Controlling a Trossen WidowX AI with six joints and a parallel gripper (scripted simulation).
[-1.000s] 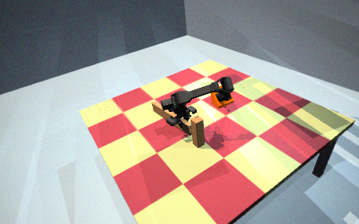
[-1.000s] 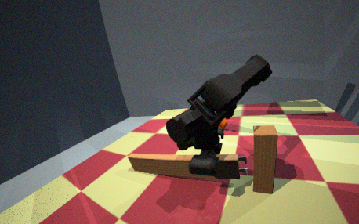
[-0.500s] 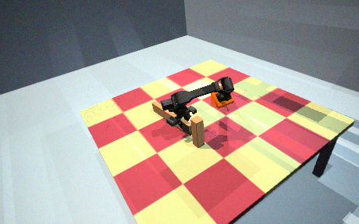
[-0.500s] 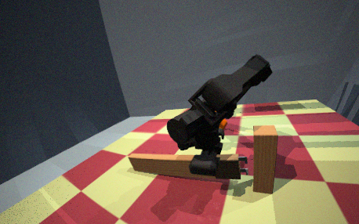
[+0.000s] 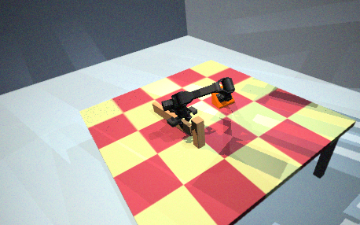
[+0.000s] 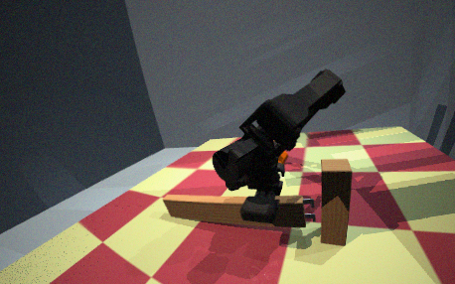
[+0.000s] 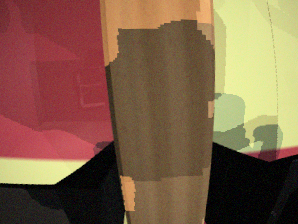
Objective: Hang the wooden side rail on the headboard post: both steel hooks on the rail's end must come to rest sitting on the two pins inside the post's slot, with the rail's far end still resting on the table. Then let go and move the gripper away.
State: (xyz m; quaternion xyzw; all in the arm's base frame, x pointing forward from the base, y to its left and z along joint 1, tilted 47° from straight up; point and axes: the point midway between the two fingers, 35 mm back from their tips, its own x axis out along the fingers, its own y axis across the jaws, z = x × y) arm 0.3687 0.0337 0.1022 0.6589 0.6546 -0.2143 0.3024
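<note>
Now: the wooden headboard post 1 cm behind my gripper tip, 13 cm to the left of it and 4 cm above it.
</note>
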